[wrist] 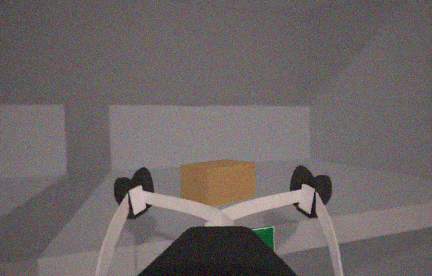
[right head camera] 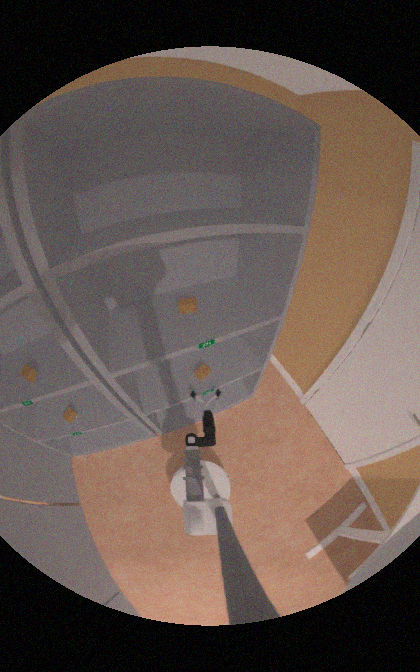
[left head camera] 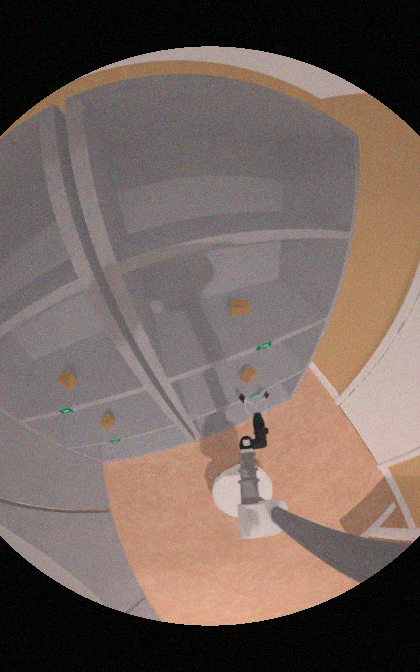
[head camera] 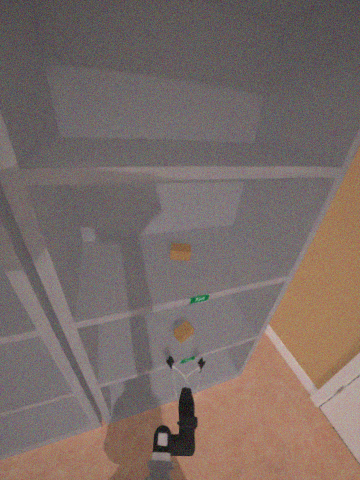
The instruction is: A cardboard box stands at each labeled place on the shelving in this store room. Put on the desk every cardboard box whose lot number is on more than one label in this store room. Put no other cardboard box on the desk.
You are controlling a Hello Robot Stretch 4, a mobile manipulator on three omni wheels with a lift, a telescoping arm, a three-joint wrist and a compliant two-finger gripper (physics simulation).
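Places are measured from the robot's base along level axes (x right, y ahead, z up), in metres.
Pixels of known places: gripper, between the fingertips: (wrist: 221, 183) (head camera: 185, 356).
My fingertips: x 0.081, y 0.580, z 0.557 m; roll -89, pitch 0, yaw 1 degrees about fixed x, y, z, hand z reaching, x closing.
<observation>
Ahead of a thing's pixels: the offset from my fingertips to its top centre. "spot": to the spot under its first point.
My gripper (head camera: 186, 362) (left head camera: 254, 396) (right head camera: 205, 394) (wrist: 221, 183) is open, its fingers spread wide with nothing between them. In the wrist view a cardboard box @(dx -0.010, dy +0.145, dz -0.002 m) (wrist: 218, 183) stands beyond and between the fingertips. It looks like the upper cardboard box @(dx -0.064, dy +0.248, dz +0.456 m) (head camera: 180, 252) (left head camera: 239, 307) (right head camera: 187, 305) of the right shelving bay. Its green label (head camera: 199, 298) (left head camera: 264, 345) (right head camera: 206, 344) (wrist: 263, 239) is on the shelf edge, partly hidden in the wrist view, number unreadable. Below stands another cardboard box (head camera: 183, 331) (left head camera: 248, 374) (right head camera: 202, 372), with a green label @(spot: dx +0.014, dy +0.017, dz -0.069 m) (head camera: 187, 360). No desk is plainly recognizable.
The left bay holds an upper box (left head camera: 67, 380) (right head camera: 29, 374) and a lower box (left head camera: 108, 421) (right head camera: 70, 415). Uprights (head camera: 65, 310) divide the bays. An orange wall (head camera: 325, 280) is at the right. A white frame (right head camera: 360, 534) stands at the lower right of the right head view.
</observation>
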